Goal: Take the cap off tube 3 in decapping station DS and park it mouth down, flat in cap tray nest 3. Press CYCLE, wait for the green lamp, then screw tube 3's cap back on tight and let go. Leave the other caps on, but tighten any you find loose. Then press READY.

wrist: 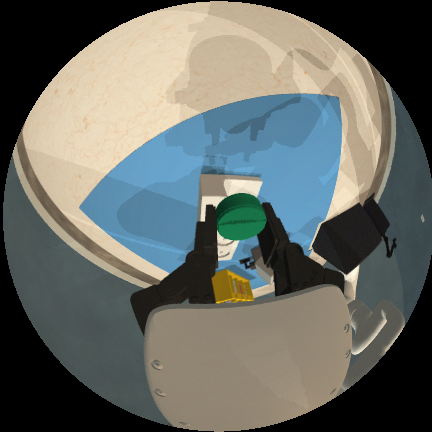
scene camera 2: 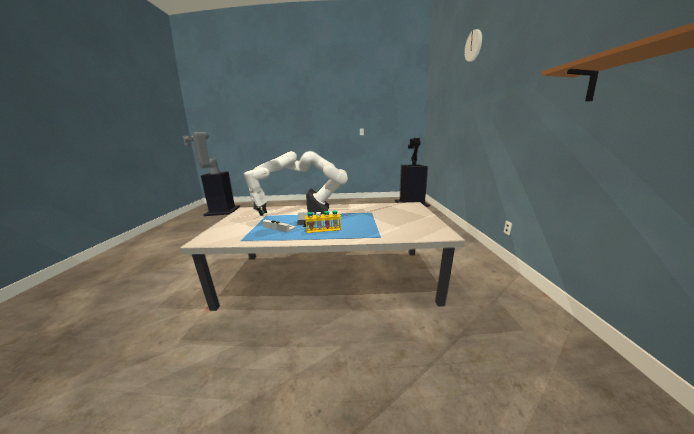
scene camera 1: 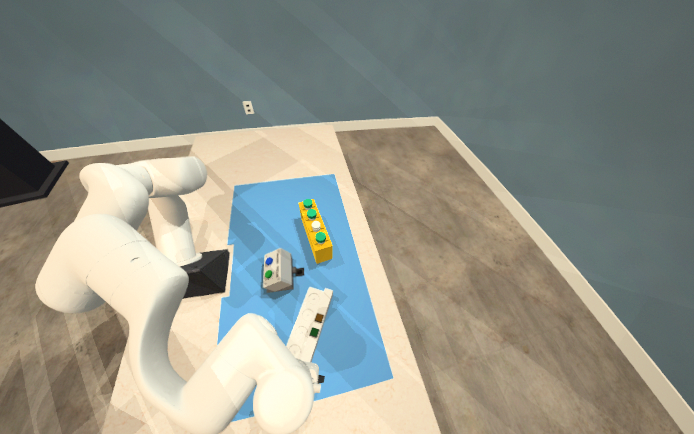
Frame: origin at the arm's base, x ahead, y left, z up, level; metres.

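Seen in the pictures: gripper, fingertip midpoint: (wrist: 236,216) (scene camera 2: 263,214); arm's base at its link origin: (wrist: 349,246) (scene camera 2: 319,199) (scene camera 1: 179,262).
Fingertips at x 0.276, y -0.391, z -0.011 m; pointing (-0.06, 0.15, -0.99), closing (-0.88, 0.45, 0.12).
Note:
Pixels of each thing's top centre, then the offset from my fingertips to it. "spot": a spot on its surface instead. Level surfaces: height alone.
- green cap at its top centre: (wrist: 243,227) 0.004 m back, 0.011 m right, 0.020 m up
- white nest tray at its top centre: (wrist: 224,254) (scene camera 1: 307,321) (scene camera 2: 278,220) 0.057 m ahead, 0.106 m left, 0.030 m down
- yellow rack at its top centre: (scene camera 1: 314,221) (wrist: 237,303) (scene camera 2: 322,214) 0.163 m ahead, 0.407 m left, 0.020 m up
- white top at its surface level: 0.036 m up
- grey box at its top centre: (wrist: 276,279) (scene camera 1: 275,264) (scene camera 2: 306,211) 0.005 m ahead, 0.297 m left, 0.001 m up
- blue button at its top centre: (scene camera 1: 268,259) 0.013 m back, 0.323 m left, 0.008 m down
- green button at its top centre: (scene camera 1: 268,272) 0.021 m back, 0.278 m left, 0.008 m down
- brown square at a spot on its surface: (scene camera 1: 319,317) spot: 0.092 m ahead, 0.106 m left, 0.030 m down
- dark green square at a spot on its surface: (scene camera 1: 314,332) spot: 0.068 m ahead, 0.073 m left, 0.030 m down
- small dark piece at a spot on its surface: (scene camera 1: 299,271) spot: 0.071 m ahead, 0.283 m left, 0.073 m down
- blue mat at its surface level: 0.083 m down
My gripper (scene camera 2: 262,211) (wrist: 236,216) is shut on a green cap (wrist: 241,225), held above the mat, near one end of the white nest tray (scene camera 1: 306,327) (scene camera 2: 283,226) (wrist: 245,186). In the wrist view the cap and fingers cover part of the tray. In scene camera 1 the arm hides the cap and one tray end. The yellow rack (scene camera 1: 323,253) (scene camera 2: 323,230) (wrist: 225,287) holds tubes with three green tops and one white top (scene camera 1: 315,225); I cannot tell whether that is a cap or an open mouth. A grey box (scene camera 1: 285,271) (wrist: 263,266) has a blue button (scene camera 1: 269,261) and a green button (scene camera 1: 268,274).
The tray bears a brown square (scene camera 1: 319,317) and a dark green square (scene camera 1: 314,332). A small dark piece (scene camera 1: 299,271) sticks out of the grey box towards the rack side. All stand on a blue mat (scene camera 1: 358,332). The arm's black base (scene camera 1: 212,273) (wrist: 350,240) is beside the mat.

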